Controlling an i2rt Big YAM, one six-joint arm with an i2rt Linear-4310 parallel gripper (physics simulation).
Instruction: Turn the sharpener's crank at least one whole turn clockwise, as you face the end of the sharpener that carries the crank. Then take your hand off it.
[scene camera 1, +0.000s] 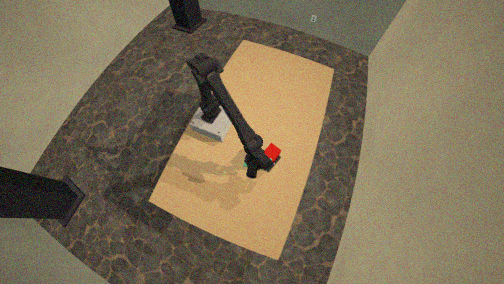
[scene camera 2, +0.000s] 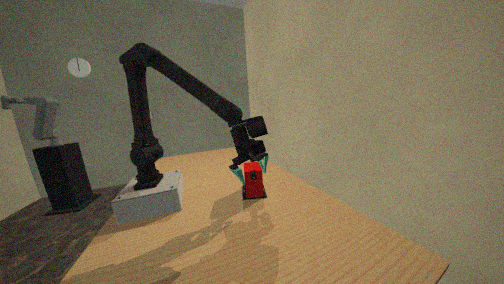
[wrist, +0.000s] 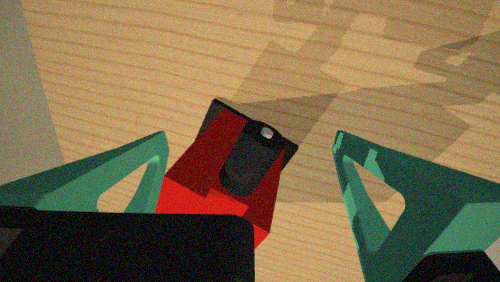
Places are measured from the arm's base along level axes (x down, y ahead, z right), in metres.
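Pixels of known places: gripper, fingertip midpoint: (scene camera 1: 259, 168) (scene camera 2: 254, 178) (wrist: 250, 140); arm's base, origin of the base link: (scene camera 1: 211, 114) (scene camera 2: 150, 182).
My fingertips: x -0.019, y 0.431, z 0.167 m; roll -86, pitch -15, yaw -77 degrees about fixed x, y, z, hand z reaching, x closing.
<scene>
For each thing: its top centre in the pictures, then the offset to it from my fingertips. "*": a spot on its surface instead. Level surfaces: height alone.
- black base plate, surface spot: (wrist: 206, 120) * dx +0.107, dy +0.059, dz -0.058 m
- black cylinder, middle of its top: (wrist: 245, 171) dx -0.023, dy -0.004, dz -0.004 m
- wooden table, its level: dx +0.115 m
The sharpener (scene camera 1: 272, 152) (scene camera 2: 254, 186) (wrist: 185, 197) is a red block, upright on a black base plate (scene camera 2: 255, 196) (wrist: 206, 120). In scene camera 2 its near face has a small dark round part. In the wrist view a black cylinder (wrist: 246, 167) with a pale spot on its end stands out against the red body; it looks like the crank's knob, but I cannot tell its turn. My gripper (scene camera 1: 259, 163) (scene camera 2: 253, 178) (wrist: 250, 140) is open and empty. Its green fingers are spread wide on either side of the sharpener's upper part. The arm partly hides the sharpener in scene camera 1.
The sharpener stands on a wooden table (scene camera 1: 280, 75) (scene camera 2: 350, 240) (wrist: 125, 65). My arm's pale base block (scene camera 1: 206, 131) (scene camera 2: 150, 204) is at the table's edge. A black pedestal (scene camera 2: 62, 175) with a grey arm stands beyond the table. A beige wall (scene camera 2: 375, 100) rises along the far side.
</scene>
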